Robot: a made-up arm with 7 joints. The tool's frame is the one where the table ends. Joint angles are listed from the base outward.
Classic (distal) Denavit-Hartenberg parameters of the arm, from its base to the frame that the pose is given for. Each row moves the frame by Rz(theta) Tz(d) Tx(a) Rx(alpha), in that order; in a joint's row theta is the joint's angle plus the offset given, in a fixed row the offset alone. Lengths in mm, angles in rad.
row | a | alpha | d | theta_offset
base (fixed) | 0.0 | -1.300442 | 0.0 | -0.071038
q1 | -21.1 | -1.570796 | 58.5 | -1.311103
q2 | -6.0 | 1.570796 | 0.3 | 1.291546
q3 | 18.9 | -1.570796 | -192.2 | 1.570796
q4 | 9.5 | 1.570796 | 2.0 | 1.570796
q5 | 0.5 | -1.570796 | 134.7 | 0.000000
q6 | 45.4 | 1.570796 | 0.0 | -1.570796
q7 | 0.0 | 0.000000 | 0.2 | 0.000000
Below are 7 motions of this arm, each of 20 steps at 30 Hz.
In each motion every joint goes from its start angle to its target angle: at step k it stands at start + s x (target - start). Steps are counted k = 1, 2, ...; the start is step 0. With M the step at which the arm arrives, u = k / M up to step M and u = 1 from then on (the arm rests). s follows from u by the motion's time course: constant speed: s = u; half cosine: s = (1 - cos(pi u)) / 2; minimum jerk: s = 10 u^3 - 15 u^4 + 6 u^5.
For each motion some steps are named. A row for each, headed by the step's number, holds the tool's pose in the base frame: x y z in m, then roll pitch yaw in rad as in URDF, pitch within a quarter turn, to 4 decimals.
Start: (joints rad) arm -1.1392 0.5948 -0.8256 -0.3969 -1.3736 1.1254 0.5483
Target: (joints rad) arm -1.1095 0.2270 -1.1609 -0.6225 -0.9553 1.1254 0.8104
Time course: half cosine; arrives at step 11
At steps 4, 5, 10, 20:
4: 0.1899 -0.0514 -0.0824 0.3528 0.6865 -0.8756
5: 0.1781 -0.0611 -0.0860 0.4047 0.6448 -0.8831
10: 0.1265 -0.0917 -0.0920 0.5456 0.4188 -0.9612
20: 0.1245 -0.0925 -0.0920 0.5488 0.4090 -0.9651

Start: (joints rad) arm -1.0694 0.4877 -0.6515 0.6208 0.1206 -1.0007 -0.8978
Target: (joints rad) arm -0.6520 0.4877 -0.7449 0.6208 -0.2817 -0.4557 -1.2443
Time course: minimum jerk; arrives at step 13
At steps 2, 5, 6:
2: 0.3066 0.0273 -0.1057 1.1150 0.3805 -1.6673
5: 0.2980 0.0375 -0.1408 0.8443 0.4158 -1.6796
6: 0.2914 0.0431 -0.1593 0.6937 0.4304 -1.7017

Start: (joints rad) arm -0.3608 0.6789 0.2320 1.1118 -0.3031 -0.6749 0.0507
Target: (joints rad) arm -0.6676 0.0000 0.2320 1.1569 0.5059 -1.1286 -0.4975
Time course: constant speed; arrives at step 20
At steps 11, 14, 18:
11: 0.2094 0.1595 -0.2701 0.3351 -0.0036 -0.2082
14: 0.2203 0.1193 -0.2710 0.3370 -0.0399 -0.4322
18: 0.2306 0.0644 -0.2657 0.3711 -0.1003 -0.7388

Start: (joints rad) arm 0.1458 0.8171 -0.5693 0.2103 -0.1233 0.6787 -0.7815
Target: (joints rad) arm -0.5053 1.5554 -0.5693 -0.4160 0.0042 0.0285 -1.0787
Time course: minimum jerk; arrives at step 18
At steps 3, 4, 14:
3: 0.0459 0.2001 -0.2821 -1.7269 1.1216 -2.4665
4: 0.0588 0.2020 -0.2758 -1.6245 1.1495 -2.4148
14: 0.2032 0.1705 -0.0778 0.7360 1.3226 -1.2287

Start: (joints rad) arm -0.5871 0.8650 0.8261 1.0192 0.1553 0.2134 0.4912
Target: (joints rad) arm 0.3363 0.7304 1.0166 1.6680 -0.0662 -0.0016 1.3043
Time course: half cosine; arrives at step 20
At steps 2, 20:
2: 0.1671 0.3620 -0.1505 0.5612 0.0941 1.5391
20: -0.1827 0.3033 -0.2209 1.3159 -0.6037 2.6164

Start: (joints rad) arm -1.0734 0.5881 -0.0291 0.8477 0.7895 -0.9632 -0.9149
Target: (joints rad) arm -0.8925 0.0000 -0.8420 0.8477 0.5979 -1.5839 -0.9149
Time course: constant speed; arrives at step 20
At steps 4, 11, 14, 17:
4: 0.3236 0.0822 -0.1133 1.3146 0.6872 -1.2920
11: 0.2825 0.0001 -0.1612 1.1549 0.6281 -1.8958
14: 0.2578 -0.0311 -0.1753 1.1231 0.5657 -2.1289
17: 0.2303 -0.0593 -0.1853 1.1196 0.4920 -2.3438

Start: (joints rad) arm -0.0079 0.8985 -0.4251 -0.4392 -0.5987 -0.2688 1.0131
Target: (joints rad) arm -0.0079 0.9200 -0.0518 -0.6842 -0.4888 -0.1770 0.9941
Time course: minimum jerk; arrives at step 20
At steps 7, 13, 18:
7: 0.1390 0.1182 -0.1435 -0.0256 -0.1674 0.3900
13: 0.1442 0.1254 -0.1045 -0.0571 -0.3990 0.4236
18: 0.1435 0.1280 -0.0881 -0.0682 -0.5007 0.4417

